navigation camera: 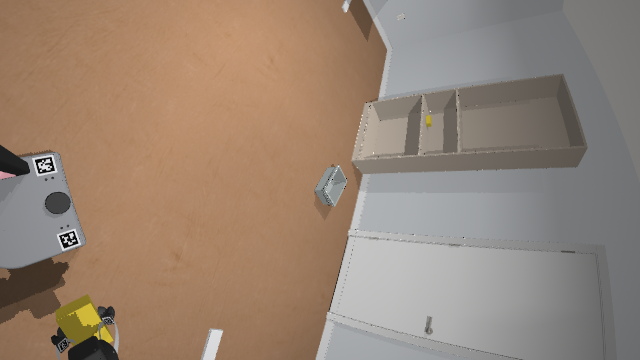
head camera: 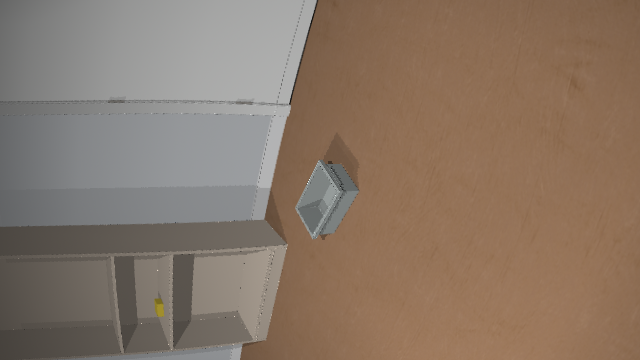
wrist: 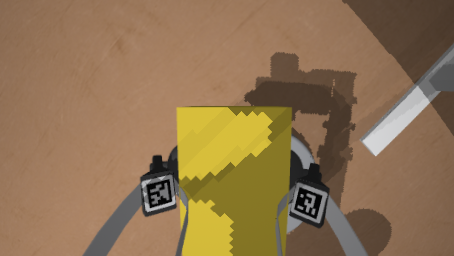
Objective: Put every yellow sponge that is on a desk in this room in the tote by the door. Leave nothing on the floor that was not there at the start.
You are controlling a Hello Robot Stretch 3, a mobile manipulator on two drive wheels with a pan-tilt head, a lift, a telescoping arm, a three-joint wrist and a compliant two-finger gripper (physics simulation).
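Frame: origin at the robot's base, x ahead, y left, z up, level; metres.
Seen in the pictures: gripper, between the fingertips: (wrist: 235, 164); robot's base, origin of its link: (navigation camera: 57, 201).
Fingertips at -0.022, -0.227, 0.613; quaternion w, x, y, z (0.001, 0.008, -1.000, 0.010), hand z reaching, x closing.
Offsets run from my fingertips to a thing's middle, as dx, dy, dz.
A large yellow sponge {+0.000, +0.002, +0.031} (navigation camera: 80, 316) (wrist: 225, 140) is between the two fingers of my gripper (navigation camera: 83, 327) (wrist: 235, 164), which is shut on it and holds it above the floor, at the lower left in the navigation view. The grey tote {+1.760, -0.176, -0.553} (head camera: 345, 207) (navigation camera: 324, 186) stands on the floor near the wall, between the shelf unit and the door (head camera: 150, 50) (navigation camera: 450, 290). Its open top shows, and I see no sponge in the visible part of its inside. The gripper does not show in the head view. No desk top shows.
A beige shelf unit (head camera: 140, 238) (navigation camera: 470, 162) stands against the wall beside the tote, with a small yellow block (head camera: 159, 307) (navigation camera: 428, 121) in its middle compartment. A white foot of furniture (navigation camera: 212, 345) (wrist: 397, 122) rests on the floor. My base (navigation camera: 25, 220) is at the left.
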